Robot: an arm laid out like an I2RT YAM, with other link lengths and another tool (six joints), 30 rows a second.
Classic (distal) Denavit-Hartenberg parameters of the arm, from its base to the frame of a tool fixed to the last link. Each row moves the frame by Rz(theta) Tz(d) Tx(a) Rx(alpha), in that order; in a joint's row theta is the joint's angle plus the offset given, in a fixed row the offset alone. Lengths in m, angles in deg.
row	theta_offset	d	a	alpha
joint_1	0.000	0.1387	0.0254	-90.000
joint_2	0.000	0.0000	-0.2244	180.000
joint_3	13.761	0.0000	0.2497	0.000
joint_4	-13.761	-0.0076	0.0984	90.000
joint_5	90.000	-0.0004	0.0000	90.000
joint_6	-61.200	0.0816	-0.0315	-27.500
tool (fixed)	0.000	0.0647	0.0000	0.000
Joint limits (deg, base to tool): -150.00..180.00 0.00..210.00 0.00..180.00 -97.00..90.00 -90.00..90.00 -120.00..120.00
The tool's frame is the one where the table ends.
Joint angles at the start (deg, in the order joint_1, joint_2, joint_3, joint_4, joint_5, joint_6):
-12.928, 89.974, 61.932, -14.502, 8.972, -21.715
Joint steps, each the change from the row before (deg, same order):
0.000, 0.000, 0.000, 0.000, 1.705, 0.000
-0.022, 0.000, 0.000, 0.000, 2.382, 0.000
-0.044, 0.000, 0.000, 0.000, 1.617, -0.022
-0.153, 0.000, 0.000, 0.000, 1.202, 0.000
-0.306, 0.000, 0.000, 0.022, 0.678, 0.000
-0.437, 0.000, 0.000, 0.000, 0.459, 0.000
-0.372, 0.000, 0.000, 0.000, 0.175, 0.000
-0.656, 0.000, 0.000, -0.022, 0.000, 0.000
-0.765, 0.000, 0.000, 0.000, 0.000, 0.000
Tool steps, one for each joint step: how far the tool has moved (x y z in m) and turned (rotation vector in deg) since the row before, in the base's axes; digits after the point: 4 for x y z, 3 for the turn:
-0.0019, -0.0036, 0.0010, -1.124, 0.258, -1.256
-0.0029, -0.0051, 0.0015, -1.570, 0.361, -1.777
-0.0021, -0.0036, 0.0011, -1.080, 0.254, -1.221
-0.0019, -0.0034, 0.0009, -0.792, 0.184, -1.039
-0.0016, -0.0034, 0.0006, -0.451, 0.084, -0.806
-0.0018, -0.0038, 0.0004, -0.301, 0.073, -0.775
-0.0012, -0.0028, 0.0001, -0.115, 0.029, -0.501
-0.0019, -0.0043, -0.0001, 0.006, 0.021, -0.656
-0.0022, -0.0051, 0.0000, 0.000, 0.000, -0.765

